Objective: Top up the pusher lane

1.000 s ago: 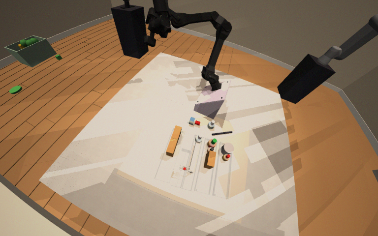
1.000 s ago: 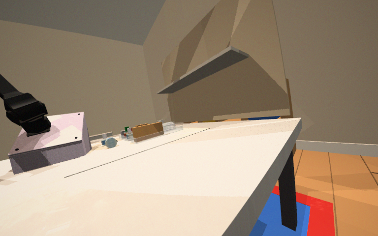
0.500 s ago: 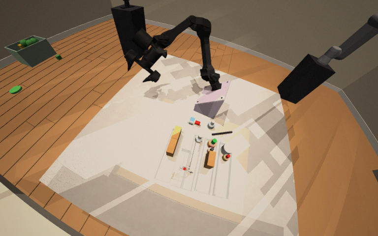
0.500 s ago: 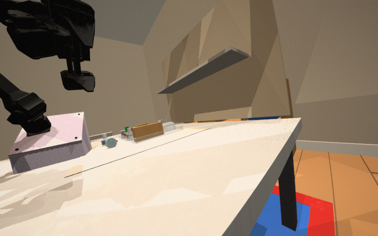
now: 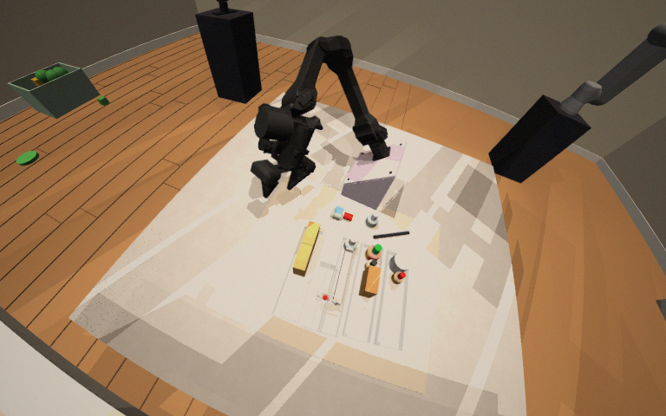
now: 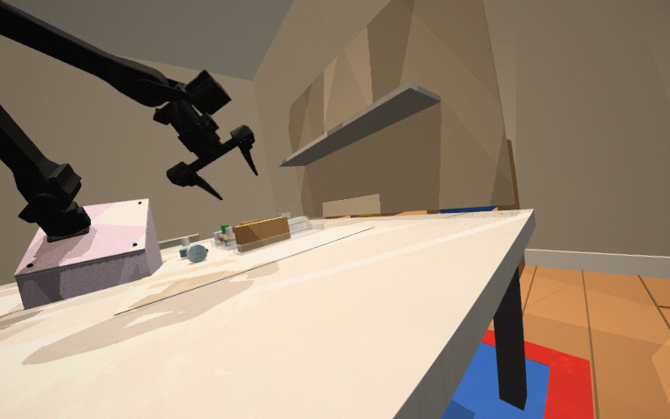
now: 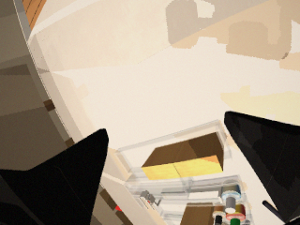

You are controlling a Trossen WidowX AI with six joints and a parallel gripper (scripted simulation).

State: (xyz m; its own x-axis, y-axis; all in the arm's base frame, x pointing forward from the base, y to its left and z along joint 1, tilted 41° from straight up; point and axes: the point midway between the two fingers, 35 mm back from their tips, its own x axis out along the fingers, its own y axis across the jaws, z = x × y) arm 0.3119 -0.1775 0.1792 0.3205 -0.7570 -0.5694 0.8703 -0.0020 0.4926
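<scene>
The black rod lies 9 cm behind my gripper tip, 38 cm to the left of it and 16 cm below it. From my gripper tip the other things lie so: clear-walled lane 16 cm ahead, 23 cm to the left, 14 cm below; then red-marked part 20 cm ahead, 21 cm to the left, 9 cm below.
</scene>
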